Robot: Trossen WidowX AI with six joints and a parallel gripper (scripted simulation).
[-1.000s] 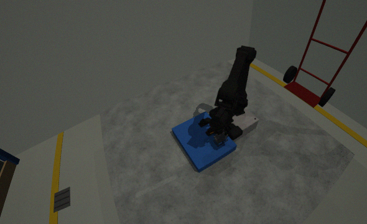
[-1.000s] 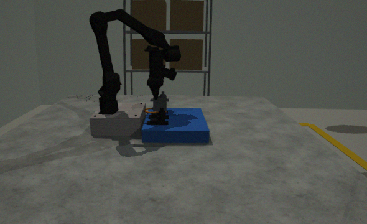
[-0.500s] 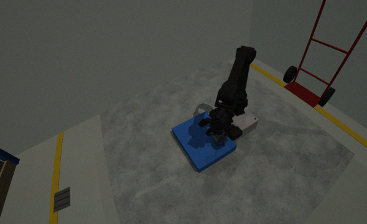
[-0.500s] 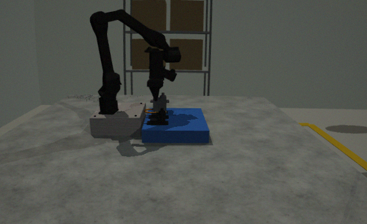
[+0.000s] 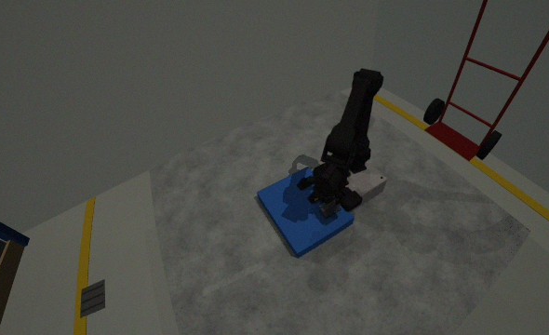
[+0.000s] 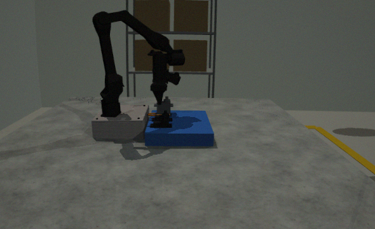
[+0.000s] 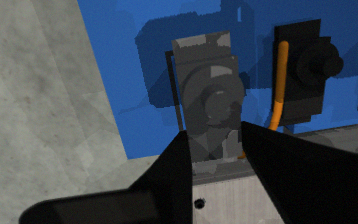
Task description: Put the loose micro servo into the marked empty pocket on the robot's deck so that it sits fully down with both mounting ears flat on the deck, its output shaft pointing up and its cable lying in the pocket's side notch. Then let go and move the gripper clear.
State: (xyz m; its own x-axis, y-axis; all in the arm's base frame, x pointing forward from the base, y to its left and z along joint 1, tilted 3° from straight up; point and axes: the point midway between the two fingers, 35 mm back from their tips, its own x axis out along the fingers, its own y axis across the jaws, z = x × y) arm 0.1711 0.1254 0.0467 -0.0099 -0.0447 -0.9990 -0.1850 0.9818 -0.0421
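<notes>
The blue deck is 130 mm ahead of my gripper tip, 70 mm below it and 50 mm to the right of it.
</notes>
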